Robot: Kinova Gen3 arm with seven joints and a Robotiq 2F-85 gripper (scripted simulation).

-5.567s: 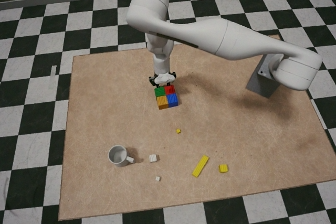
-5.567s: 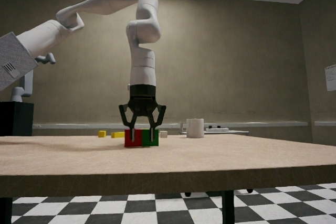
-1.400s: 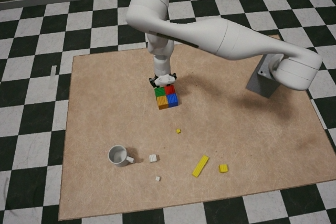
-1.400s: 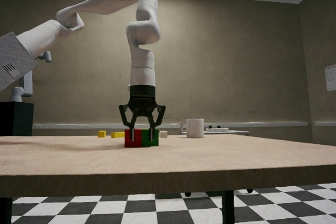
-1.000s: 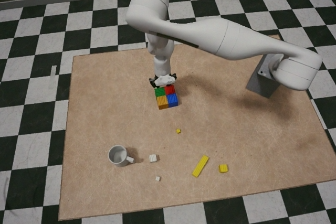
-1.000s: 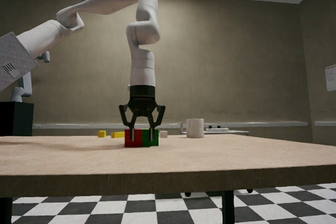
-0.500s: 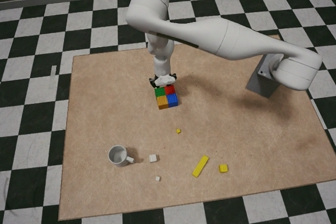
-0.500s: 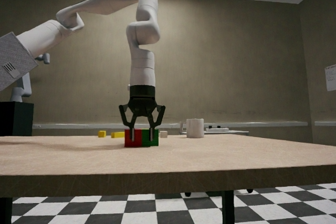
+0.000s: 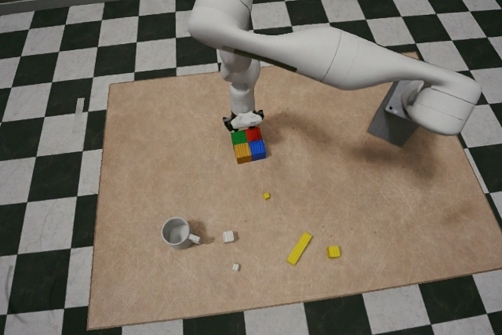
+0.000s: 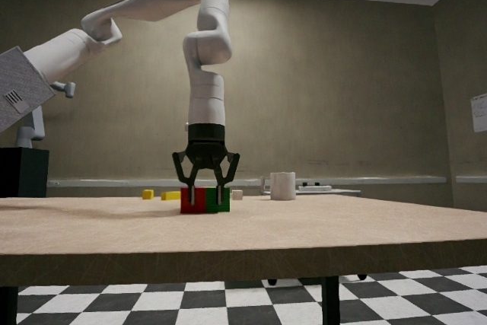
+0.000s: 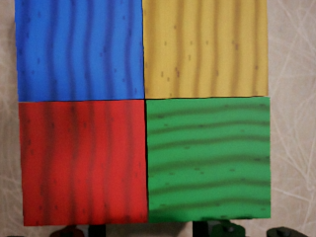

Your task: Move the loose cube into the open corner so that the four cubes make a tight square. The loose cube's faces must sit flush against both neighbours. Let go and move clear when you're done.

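Right now the red cube is 4 cm behind my hand, 2 cm to the left of it and 1 cm below it. Also, from my hand: green cube: 1 cm ahead, 4 cm to the left, 1 cm below; blue cube: 5 cm behind, 7 cm to the left, 1 cm below; orange cube: 1 cm behind, 9 cm to the left, 1 cm below.
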